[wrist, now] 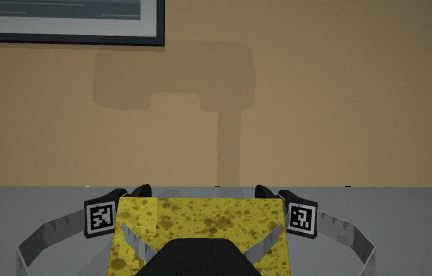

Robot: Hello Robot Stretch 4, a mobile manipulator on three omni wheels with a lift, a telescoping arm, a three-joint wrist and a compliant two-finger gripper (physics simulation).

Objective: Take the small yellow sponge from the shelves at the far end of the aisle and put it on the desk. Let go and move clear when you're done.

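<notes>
The small yellow sponge, speckled with brown, is at the bottom centre of the wrist view. My gripper is shut on it, with one dark fingertip at each side. The sponge's near face looks wide and overlaps the lower parts of the fingers. Its lower part is hidden behind the dark gripper body. A flat grey surface, which looks like the desk top, lies below and behind the sponge. Whether the sponge touches that surface cannot be told.
A tan wall rises behind the grey surface's straight far edge. A dark-framed picture hangs on it at the upper left. A blocky shadow with a narrow stem falls on the wall.
</notes>
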